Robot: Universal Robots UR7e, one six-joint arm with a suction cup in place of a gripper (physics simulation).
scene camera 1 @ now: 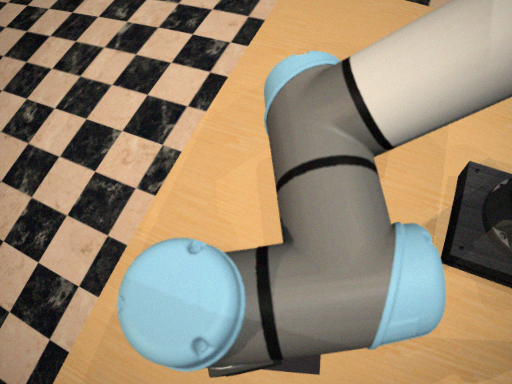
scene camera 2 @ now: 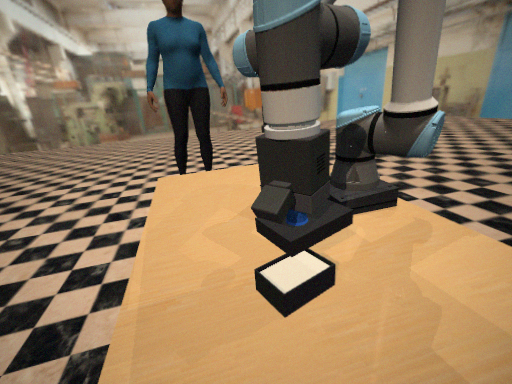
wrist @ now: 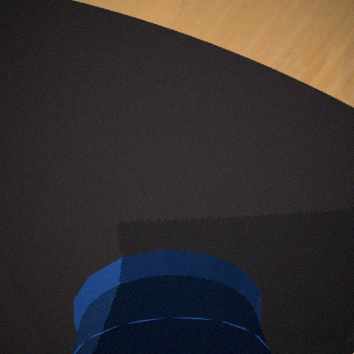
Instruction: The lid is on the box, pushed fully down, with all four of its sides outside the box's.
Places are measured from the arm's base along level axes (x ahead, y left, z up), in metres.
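Pixels of known places: end effector, tool point: (scene camera 2: 297, 226) (wrist: 166, 278); arm's base, origin of the base link: (scene camera 2: 353, 181).
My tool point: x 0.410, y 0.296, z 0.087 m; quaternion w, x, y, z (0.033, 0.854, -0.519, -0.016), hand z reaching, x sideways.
Observation:
For each thing: its top centre in the pictures, then the offset to it from my tool point. Level surfaces: height alone.
- open box, middle of its top: (scene camera 2: 294, 266) dx -0.012, dy -0.030, dz -0.101 m
- dark lid, middle of its top: (scene camera 1: 270, 333) (scene camera 2: 303, 210) dx -0.019, dy -0.010, dz +0.020 m
- wooden table, its level: dz -0.149 m
The open box (scene camera 2: 310, 291) has black walls and a cream inside. It stands on the table in scene camera 2; in scene camera 1 it does not show, with the arm and lid over that area. My suction cup (scene camera 2: 297, 218) (wrist: 167, 300) is blue and holds the dark lid (scene camera 1: 305, 364) (scene camera 2: 300, 237) (wrist: 175, 125) by its top. The lid hangs apart from the box, above it, and looks roughly level. In scene camera 2 its near corner overlaps the box's back rim. The lid's underside is hidden, and the cup is hidden in scene camera 1.
The wooden table (scene camera 1: 225, 200) (scene camera 2: 200, 310) (wrist: 280, 30) lies below. The arm's black base plate (scene camera 1: 467, 225) (scene camera 2: 372, 199) stands at the right in scene camera 1. A person (scene camera 2: 180, 55) stands beyond the table. A checkered floor (scene camera 1: 75, 150) (scene camera 2: 65, 240) surrounds the table.

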